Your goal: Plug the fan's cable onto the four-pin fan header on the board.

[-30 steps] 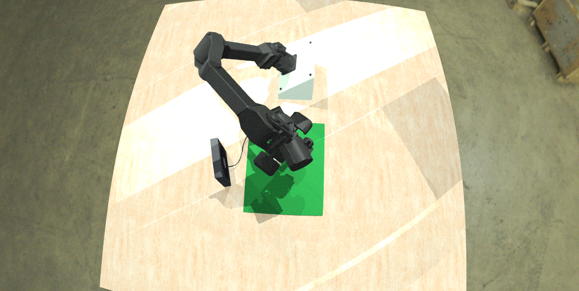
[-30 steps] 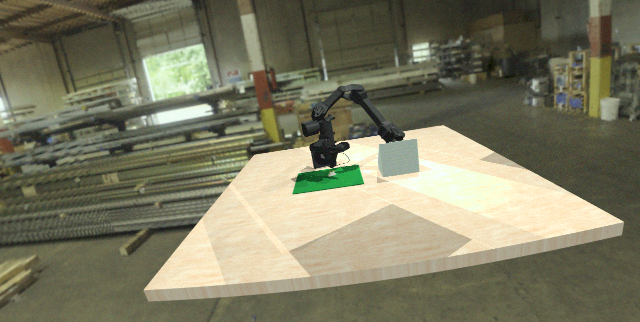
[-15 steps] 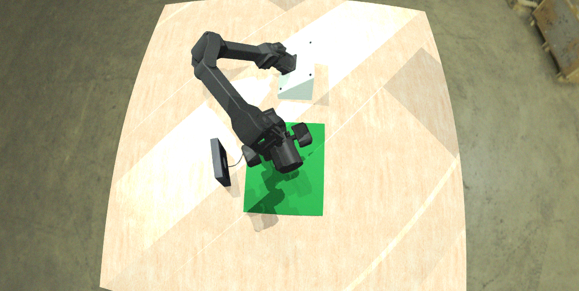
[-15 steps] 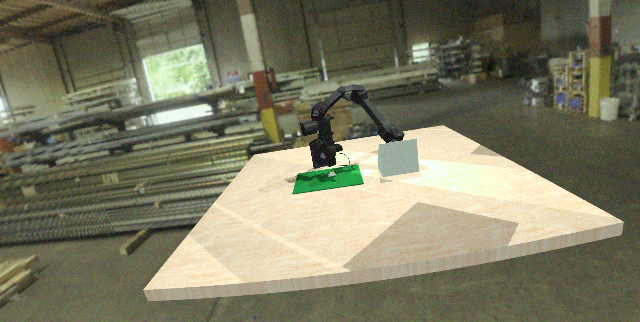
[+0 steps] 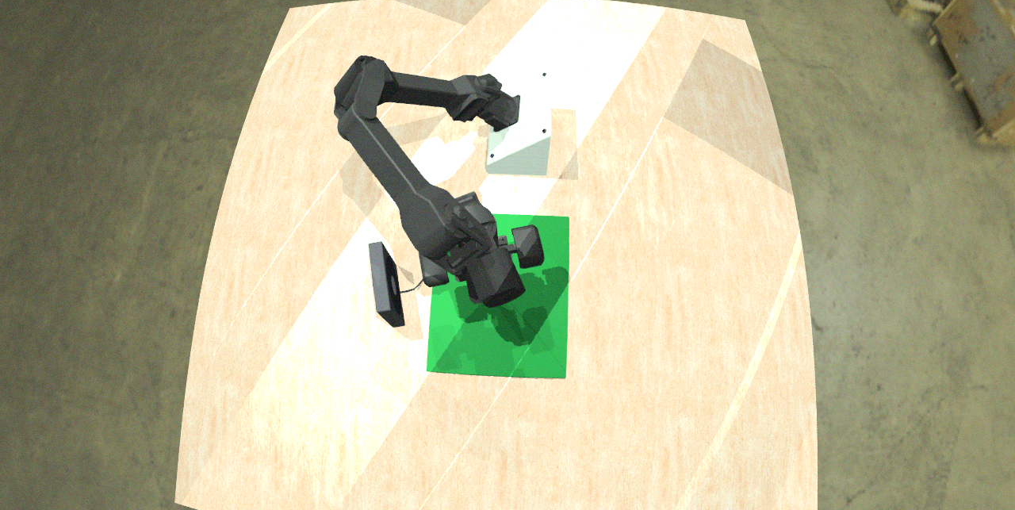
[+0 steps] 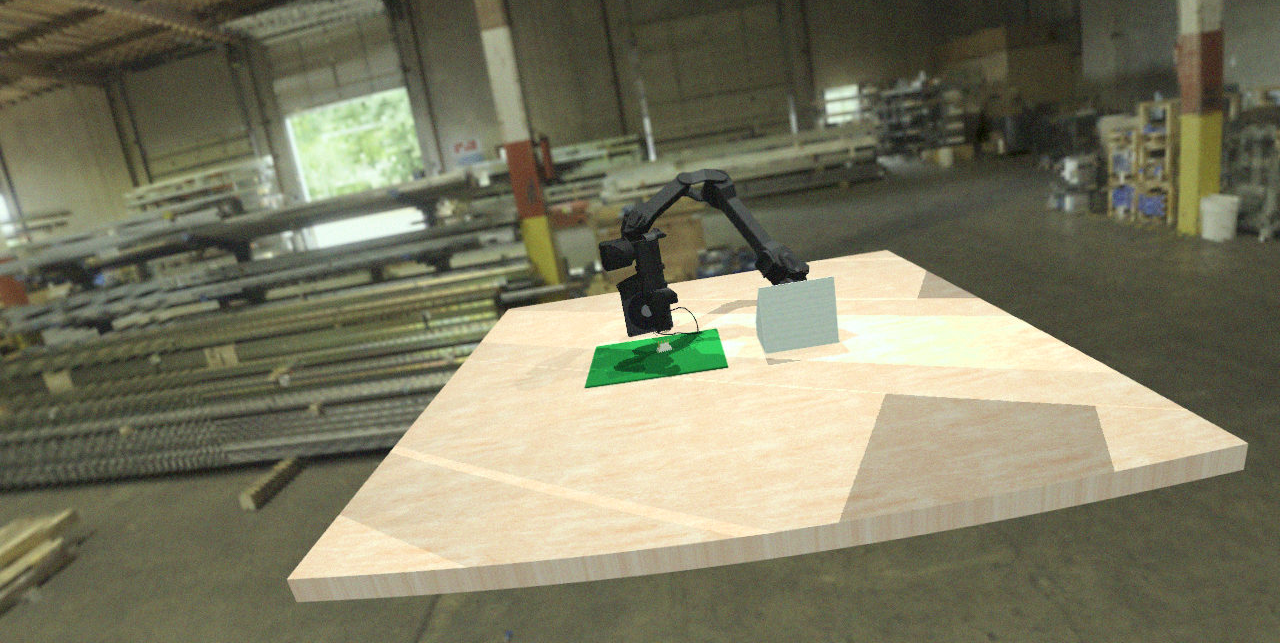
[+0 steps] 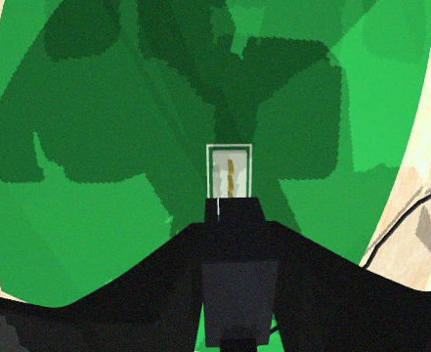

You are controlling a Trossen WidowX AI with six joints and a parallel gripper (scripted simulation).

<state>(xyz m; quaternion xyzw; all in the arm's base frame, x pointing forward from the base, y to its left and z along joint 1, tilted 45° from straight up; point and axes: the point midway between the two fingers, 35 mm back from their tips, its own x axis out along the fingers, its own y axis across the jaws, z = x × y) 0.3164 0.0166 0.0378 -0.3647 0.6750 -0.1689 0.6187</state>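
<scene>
Now: gripper tip 6 cm above the white four-pin fan header. The rest, counted from my gripper tip: dark grey fan plug 1 cm behind, 1 cm above; green board 2 cm ahead, 3 cm to the left, 8 cm below; black fan 4 cm ahead, 15 cm to the right.
</scene>
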